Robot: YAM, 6 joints.
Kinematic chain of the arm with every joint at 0, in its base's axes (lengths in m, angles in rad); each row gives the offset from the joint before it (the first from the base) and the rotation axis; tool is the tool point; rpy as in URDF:
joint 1: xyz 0 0 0.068 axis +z
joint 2: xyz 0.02 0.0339 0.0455 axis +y
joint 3: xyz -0.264 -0.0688 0 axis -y
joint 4: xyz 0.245 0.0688 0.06 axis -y
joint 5: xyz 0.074 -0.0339 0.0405 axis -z
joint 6: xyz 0.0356 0 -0.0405 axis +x
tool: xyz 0 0 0 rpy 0 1.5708 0
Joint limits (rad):
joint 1: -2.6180..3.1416
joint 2: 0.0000..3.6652
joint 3: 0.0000..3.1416
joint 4: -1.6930..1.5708
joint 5: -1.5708..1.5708
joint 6: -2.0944..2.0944
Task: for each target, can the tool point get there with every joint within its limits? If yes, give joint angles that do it. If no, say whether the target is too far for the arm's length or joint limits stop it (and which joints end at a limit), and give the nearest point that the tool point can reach.
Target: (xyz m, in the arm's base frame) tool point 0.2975 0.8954 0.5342
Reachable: no: too far | nearest point 0.1859 0.5595 0.3729 | short by 0.389 m
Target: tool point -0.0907 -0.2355 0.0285
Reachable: yes | joints -1.9944 2.3844 1.1294 -1.3763 -0.4087 1.6959
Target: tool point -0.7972 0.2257 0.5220
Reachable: no: too far | nearest point -0.5567 0.1576 0.3957 | short by 0.280 m
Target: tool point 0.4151 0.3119 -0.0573
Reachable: yes | joints 0.6643 2.8514 1.6581 0.8073 0.2955 -0.6774
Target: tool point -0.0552 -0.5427 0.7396
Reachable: no: too far | nearest point -0.0427 -0.4202 0.5929 | short by 0.192 m
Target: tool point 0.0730 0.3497 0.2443
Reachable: yes | joints 1.3886 1.6393 1.1935 -0.3980 0.2404 0.7728
